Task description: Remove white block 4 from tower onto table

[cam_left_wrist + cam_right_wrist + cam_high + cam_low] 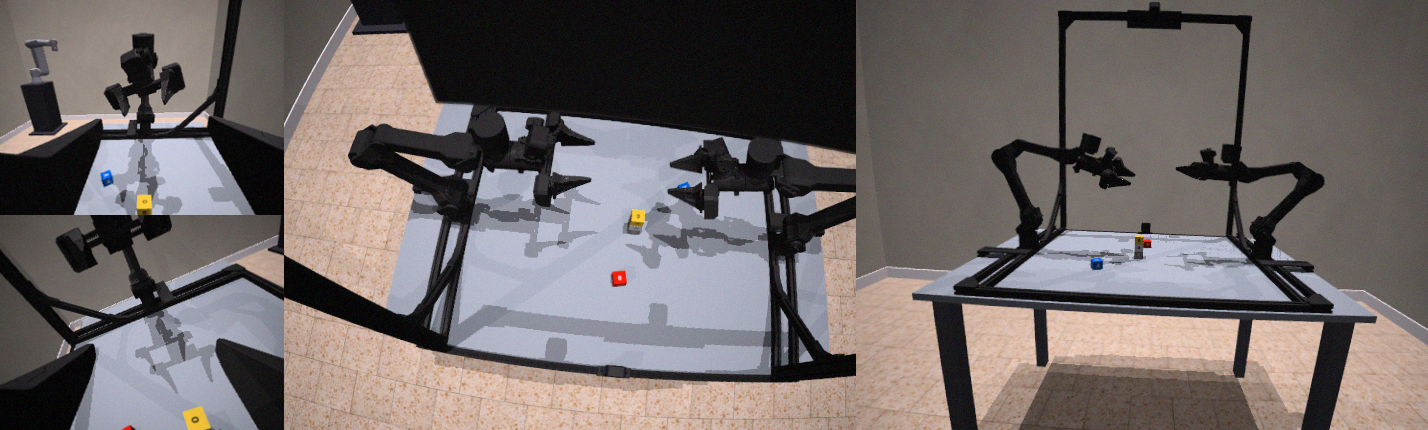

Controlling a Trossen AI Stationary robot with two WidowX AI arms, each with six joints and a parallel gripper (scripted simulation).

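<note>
The yellow block lies 24 cm below my right hand and 6 cm to the left of it.
</note>
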